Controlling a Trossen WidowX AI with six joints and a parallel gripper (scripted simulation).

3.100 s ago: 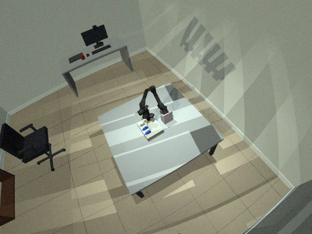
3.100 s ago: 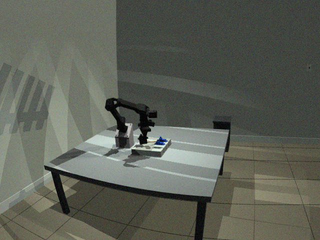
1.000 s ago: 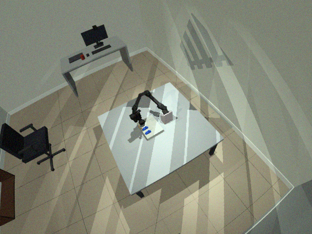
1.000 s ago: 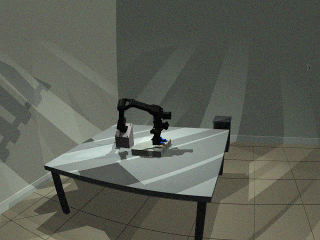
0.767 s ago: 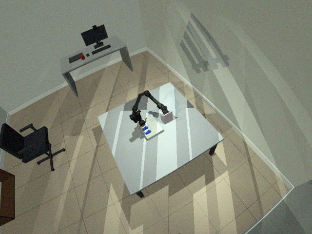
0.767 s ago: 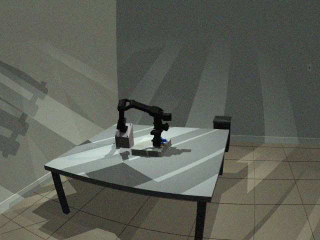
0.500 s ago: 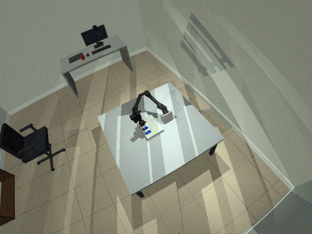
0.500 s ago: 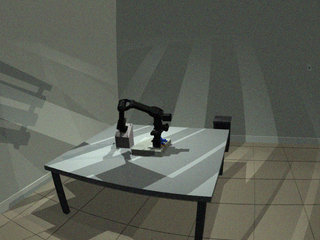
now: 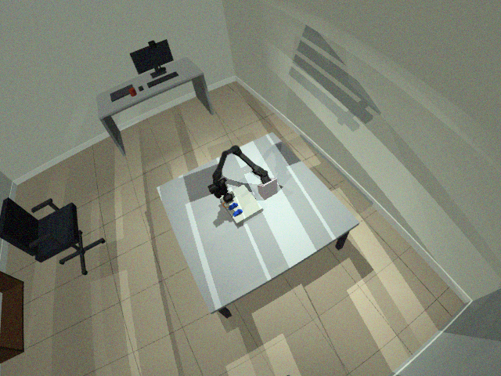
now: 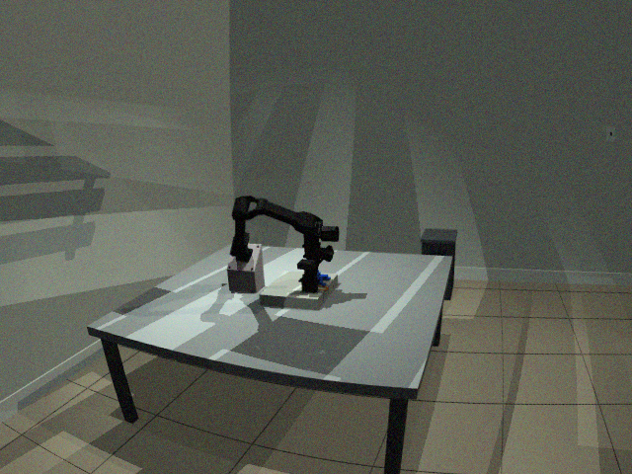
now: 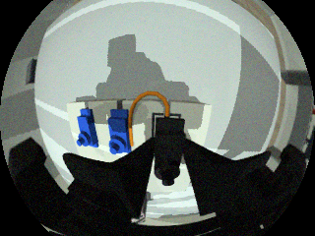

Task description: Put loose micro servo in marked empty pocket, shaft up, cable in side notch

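Right now my gripper tip is 13 cm past the white deck, 7 cm above it and 6 cm to the right of it.
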